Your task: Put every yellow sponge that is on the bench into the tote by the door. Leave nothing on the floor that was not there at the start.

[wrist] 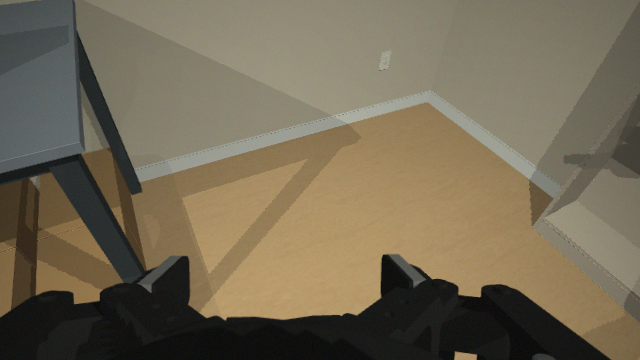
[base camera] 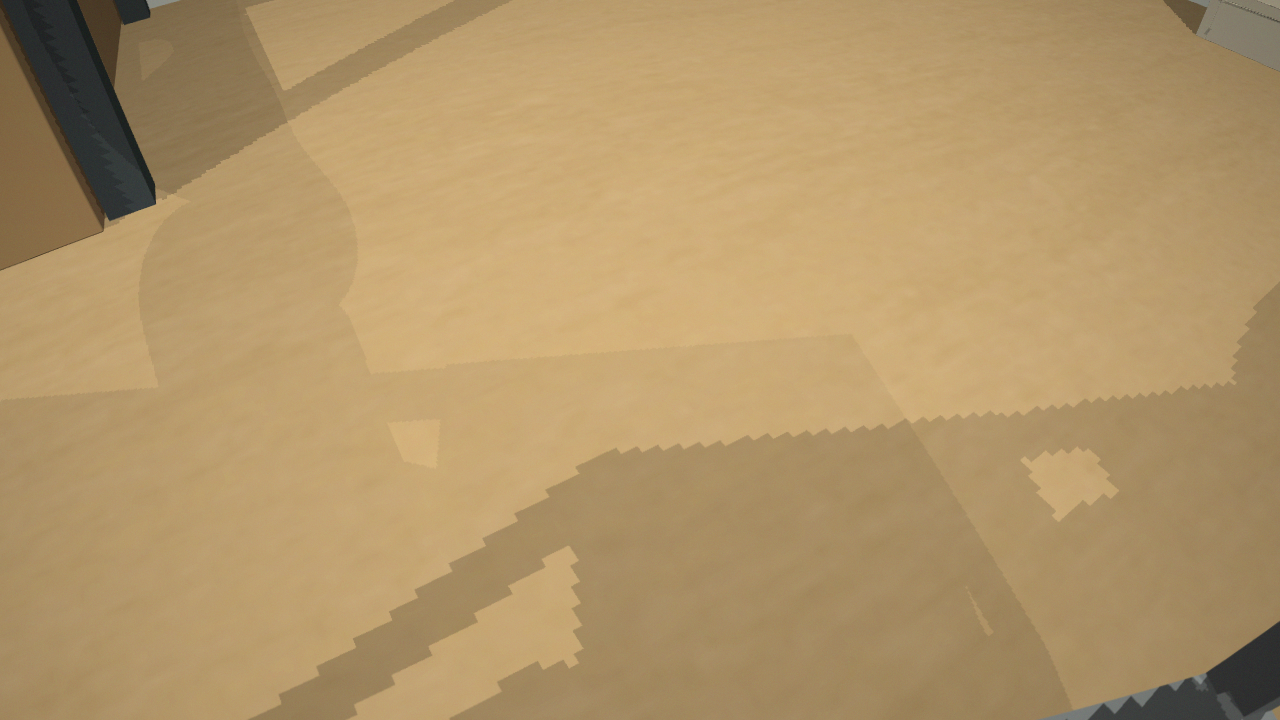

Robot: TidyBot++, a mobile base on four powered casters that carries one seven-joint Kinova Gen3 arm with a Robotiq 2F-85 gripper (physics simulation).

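Places are measured from the arm's base along level axes (x ahead, y left, z up), in centimetres.
Where they show: gripper, fingertip midpoint: (wrist: 287,276).
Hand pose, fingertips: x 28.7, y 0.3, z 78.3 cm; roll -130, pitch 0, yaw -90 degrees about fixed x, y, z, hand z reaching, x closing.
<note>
After its pixels a point has its place.
My gripper (wrist: 287,276) @(x 28.7, y 0.3, z 78.3 cm) is open in the wrist view, its two black fingers wide apart with nothing between them. It hangs above the wooden floor, its camera facing a corner of the room. A blue-grey table (wrist: 40,107) @(x 83.1, y 51.7, z 51.8 cm) with dark legs stands at the left of the wrist view; part of its top shows, with no sponge on that part. I cannot tell if it is the bench. No yellow sponge and no tote show in either view.
A dark leg (base camera: 85,107) @(x 72.0, y 44.1, z -27.8 cm) stands beside a brown panel (base camera: 40,170) @(x 67.7, y 48.6, z -31.4 cm) at the upper left of the base view. A pale piece of furniture (base camera: 1248,35) @(x 113.1, y -125.0, z -35.9 cm) (wrist: 590,230) @(x 111.2, y -141.5, z -29.6 cm) stands at the right. Walls with a white baseboard (wrist: 240,145) @(x 177.3, y 29.6, z -33.5 cm) meet in the corner. Shadows cross the floor (base camera: 716,205) @(x 63.6, y -13.9, z -39.6 cm).
</note>
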